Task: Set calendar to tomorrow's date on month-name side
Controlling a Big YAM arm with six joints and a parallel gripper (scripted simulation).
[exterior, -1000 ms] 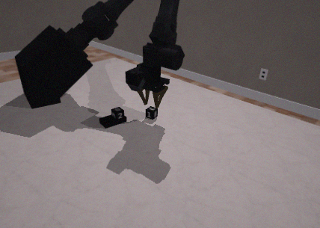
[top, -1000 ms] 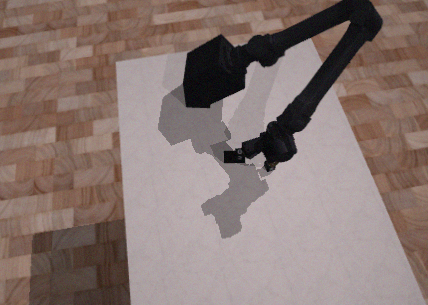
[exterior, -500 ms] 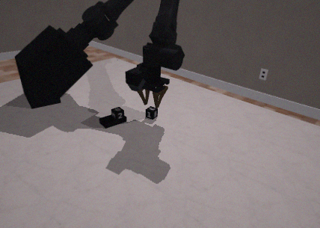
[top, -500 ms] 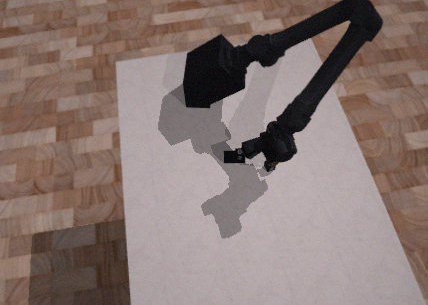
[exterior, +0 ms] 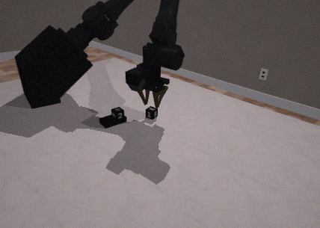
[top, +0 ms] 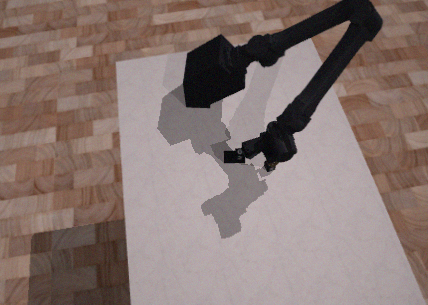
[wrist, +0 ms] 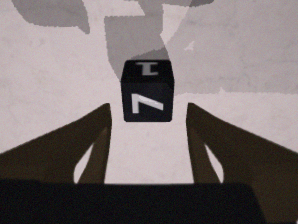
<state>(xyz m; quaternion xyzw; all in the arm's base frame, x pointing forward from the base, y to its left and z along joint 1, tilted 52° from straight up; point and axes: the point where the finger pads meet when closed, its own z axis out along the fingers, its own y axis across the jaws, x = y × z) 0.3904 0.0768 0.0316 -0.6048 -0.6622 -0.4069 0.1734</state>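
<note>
Right now the black digit cube is 30 mm below my hand. Round my hand: black tray (60 mm behind, 120 mm to the right, 40 mm below).
</note>
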